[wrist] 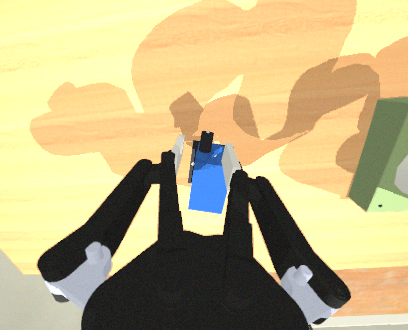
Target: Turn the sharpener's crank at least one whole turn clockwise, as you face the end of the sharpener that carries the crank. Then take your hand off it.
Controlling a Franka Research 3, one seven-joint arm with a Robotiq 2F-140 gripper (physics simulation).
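Observation:
The sharpener (207, 190) shows as a blue block in the wrist view, a little below the middle, with a darker blue part at its upper end. A short black crank knob (206, 141) stands at that upper end, and a thin dark strip runs along the block's left side. My gripper (203, 148) is partly open, with one light grey pad to the left of the knob and one to the right. Gaps show between the knob and both pads. The crank's arm is hard to make out, and how far the fingertips stand above the sharpener is unclear.
A green box-like object (372, 155) with a grey rounded part stands at the right edge of the view. The light wooden table (60, 200) carries broad shadows of the arm and gripper. Its edge shows at the lower left.

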